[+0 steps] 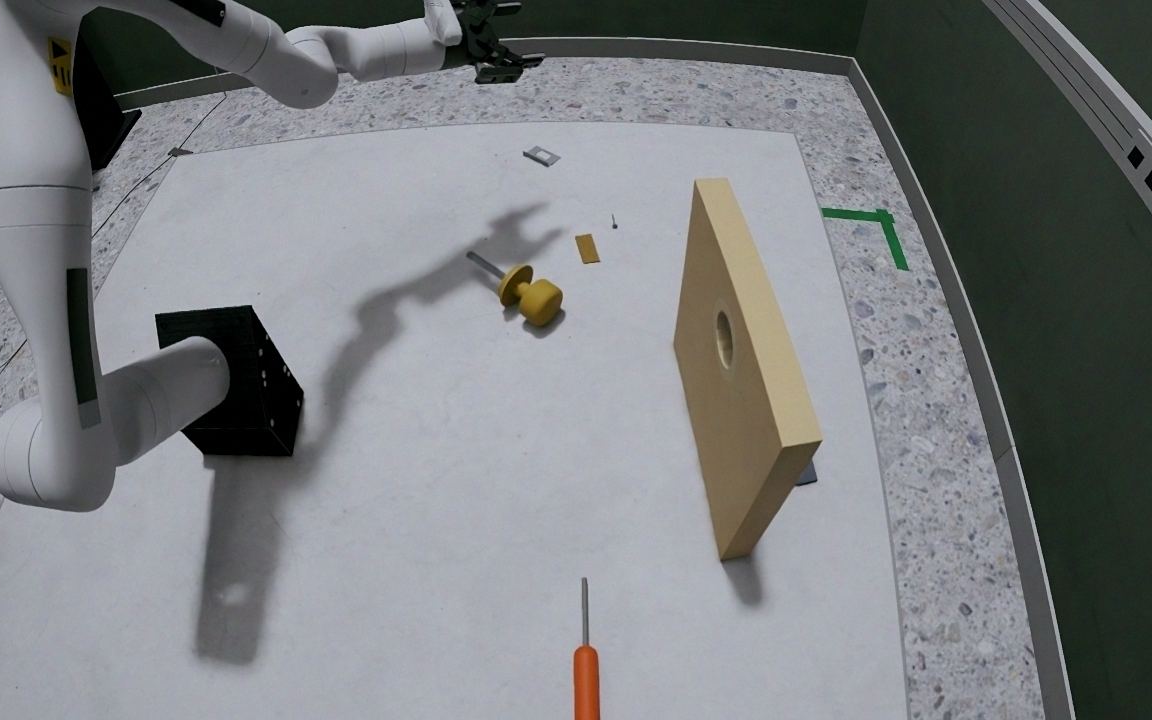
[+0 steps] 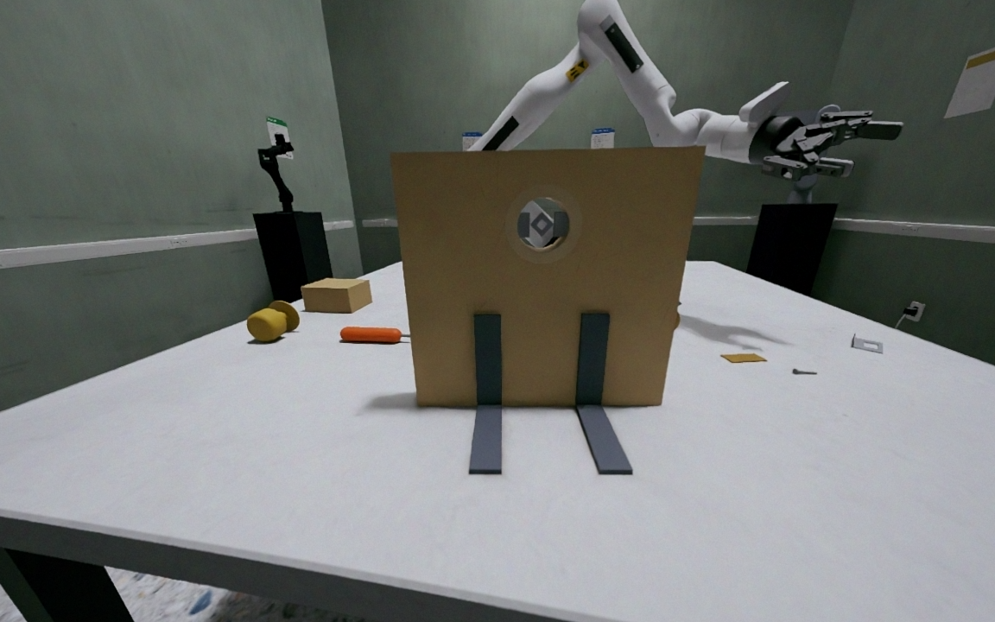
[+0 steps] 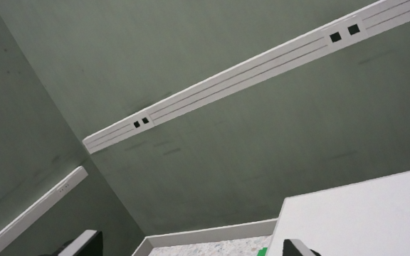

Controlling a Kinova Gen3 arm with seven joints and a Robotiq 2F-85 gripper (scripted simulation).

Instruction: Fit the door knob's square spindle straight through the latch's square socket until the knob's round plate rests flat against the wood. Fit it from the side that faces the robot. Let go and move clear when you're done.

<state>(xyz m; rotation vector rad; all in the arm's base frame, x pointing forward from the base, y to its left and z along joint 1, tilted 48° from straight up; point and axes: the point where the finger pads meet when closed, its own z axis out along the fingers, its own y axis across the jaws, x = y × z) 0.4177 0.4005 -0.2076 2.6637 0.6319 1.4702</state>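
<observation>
Right now the brass plate is 30 cm below my hand, 14 cm to the right of it and 7 cm ahead of it. Also, from my hand: cardboard box: 94 cm to the right, 27 cm below, 16 cm behind; then orange-handled screwdriver: 72 cm to the right, 29 cm below, 4 cm ahead; then small screw: 30 cm below, 11 cm ahead, 9 cm to the right.
</observation>
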